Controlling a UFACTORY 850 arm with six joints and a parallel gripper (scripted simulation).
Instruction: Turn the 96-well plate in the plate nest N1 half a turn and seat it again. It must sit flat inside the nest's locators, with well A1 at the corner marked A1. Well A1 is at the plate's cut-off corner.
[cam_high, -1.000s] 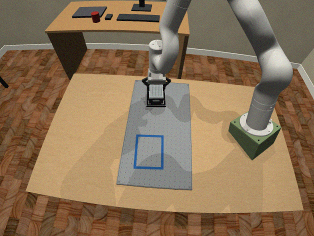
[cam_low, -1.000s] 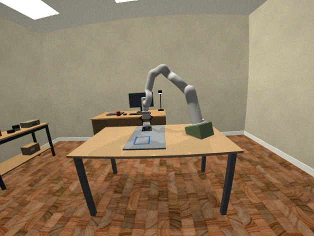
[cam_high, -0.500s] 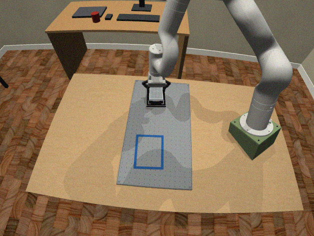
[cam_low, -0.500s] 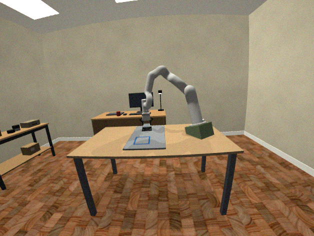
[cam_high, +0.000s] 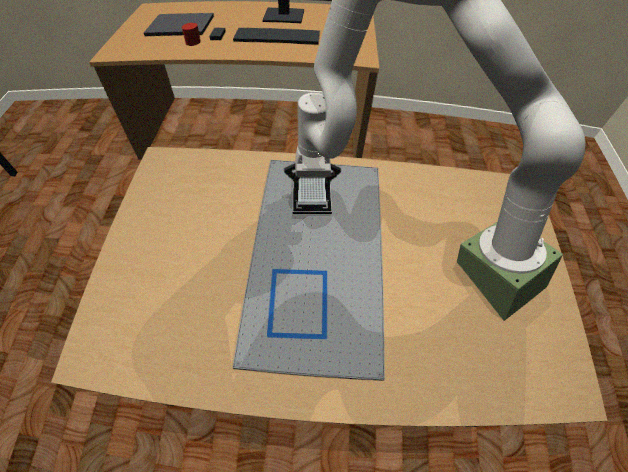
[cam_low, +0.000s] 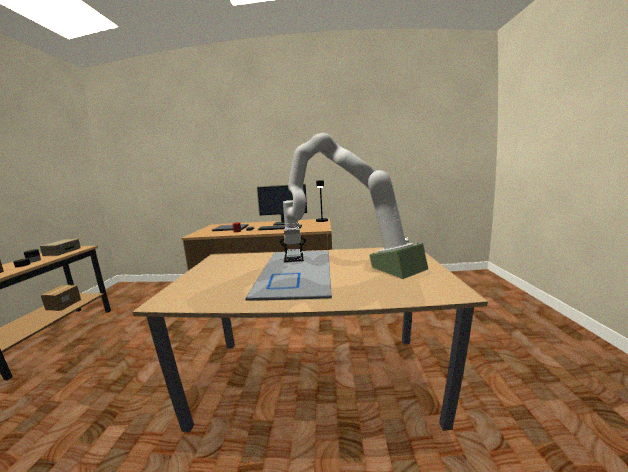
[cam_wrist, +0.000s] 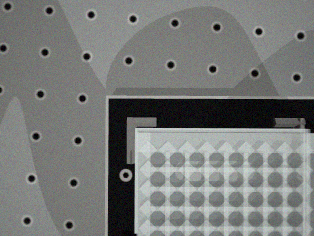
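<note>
The 96-well plate lies 1 cm below my hand. The rest, counted from my hand: plate nest (4 cm below).
</note>
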